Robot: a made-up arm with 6 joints.
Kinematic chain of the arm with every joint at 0, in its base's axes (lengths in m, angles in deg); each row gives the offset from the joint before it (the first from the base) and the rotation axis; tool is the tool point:
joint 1: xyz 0 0 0.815 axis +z
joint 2: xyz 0.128 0 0 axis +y
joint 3: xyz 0 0 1.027 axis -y
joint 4: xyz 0 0 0.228 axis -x
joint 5: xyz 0.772 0 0 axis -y
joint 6: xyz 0.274 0 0 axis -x
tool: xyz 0 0 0
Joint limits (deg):
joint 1: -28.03..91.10
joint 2: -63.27..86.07
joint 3: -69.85..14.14
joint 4: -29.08..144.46
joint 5: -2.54..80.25
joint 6: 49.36..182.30
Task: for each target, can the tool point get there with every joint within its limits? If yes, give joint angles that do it. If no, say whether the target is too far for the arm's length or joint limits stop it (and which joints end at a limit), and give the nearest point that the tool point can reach.
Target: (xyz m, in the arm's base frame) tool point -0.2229 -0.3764 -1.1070
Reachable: no: joint limits stop it (at a limit: joint 1, joint 2, joint 4) | nearest point 0.5120 -0.3327 -0.0396 | short by 1.297 m
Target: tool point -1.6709 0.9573 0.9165
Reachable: no: joint limits stop it (at a limit: joint 1, joint 5) | nearest point -0.2890 0.9838 0.9165 | short by 1.382 m
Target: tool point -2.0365 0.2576 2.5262
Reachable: no: too far | nearest point -1.0883 0.1377 2.1842 | short by 1.015 m
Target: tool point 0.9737 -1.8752 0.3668
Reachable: no: joint limits stop it (at a limit: joint 1, joint 4, joint 5) | nearest point 1.4748 -0.9339 0.3668 | short by 1.066 m
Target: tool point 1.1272 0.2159 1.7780
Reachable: yes | joints 2.70 3.54 -5.56 130.70 51.49 136.22
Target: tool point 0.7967 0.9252 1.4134
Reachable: yes | joints 40.43 10.10 -36.08 54.38 57.37 105.38
